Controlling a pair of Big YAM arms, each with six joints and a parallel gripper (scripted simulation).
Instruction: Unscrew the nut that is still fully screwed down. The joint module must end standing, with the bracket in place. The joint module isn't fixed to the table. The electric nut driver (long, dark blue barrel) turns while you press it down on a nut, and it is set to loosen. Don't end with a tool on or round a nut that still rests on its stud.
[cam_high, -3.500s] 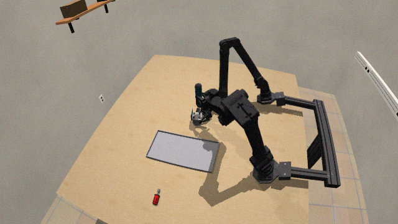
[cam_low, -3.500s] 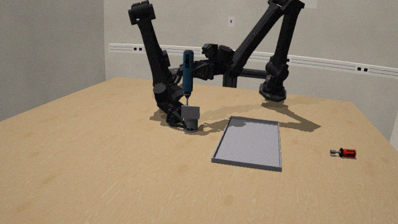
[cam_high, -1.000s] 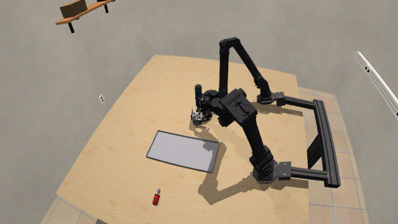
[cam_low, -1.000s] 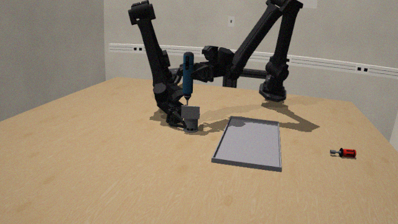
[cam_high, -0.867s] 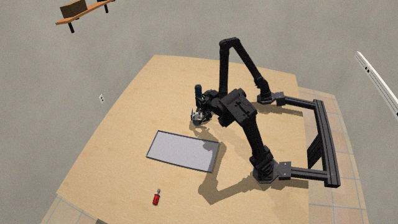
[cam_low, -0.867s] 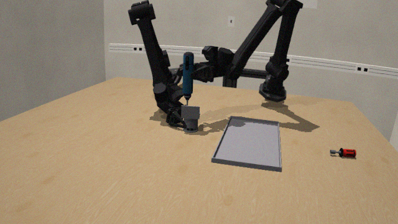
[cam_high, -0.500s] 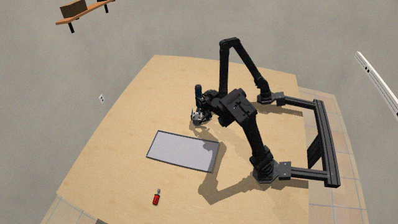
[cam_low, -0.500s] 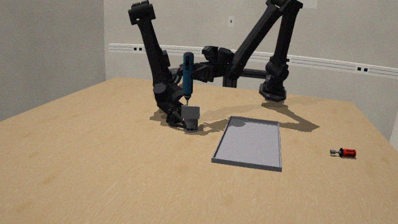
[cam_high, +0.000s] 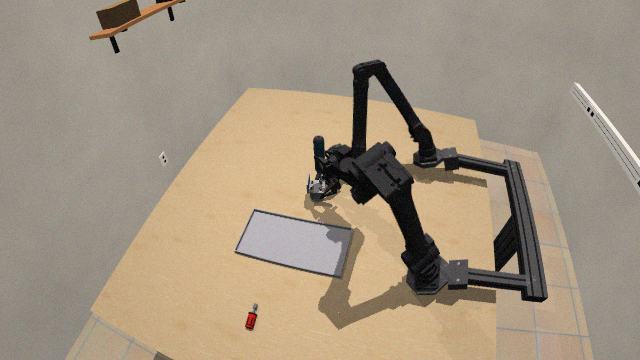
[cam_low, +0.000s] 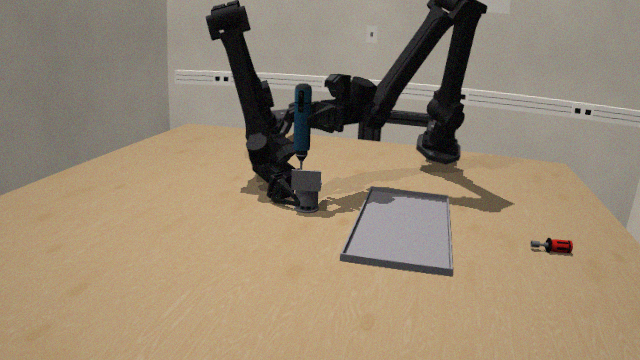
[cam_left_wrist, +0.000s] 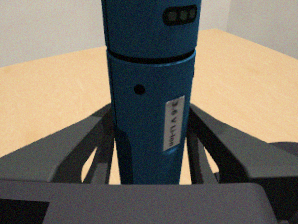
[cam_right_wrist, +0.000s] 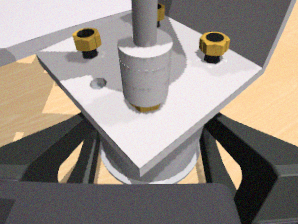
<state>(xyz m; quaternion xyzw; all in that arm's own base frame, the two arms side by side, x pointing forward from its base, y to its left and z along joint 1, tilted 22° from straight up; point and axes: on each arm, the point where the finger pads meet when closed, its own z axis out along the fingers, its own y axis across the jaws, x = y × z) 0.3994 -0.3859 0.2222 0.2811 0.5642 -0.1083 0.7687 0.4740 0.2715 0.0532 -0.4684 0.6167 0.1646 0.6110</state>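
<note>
The grey bracket is 50 mm above my right hand. The rest, counted from my right hand: shallow grey tray (40 mm ahead, 250 mm to the left, 20 mm below); small red-handled screwdriver (90 mm ahead, 590 mm to the left, 10 mm below).
</note>
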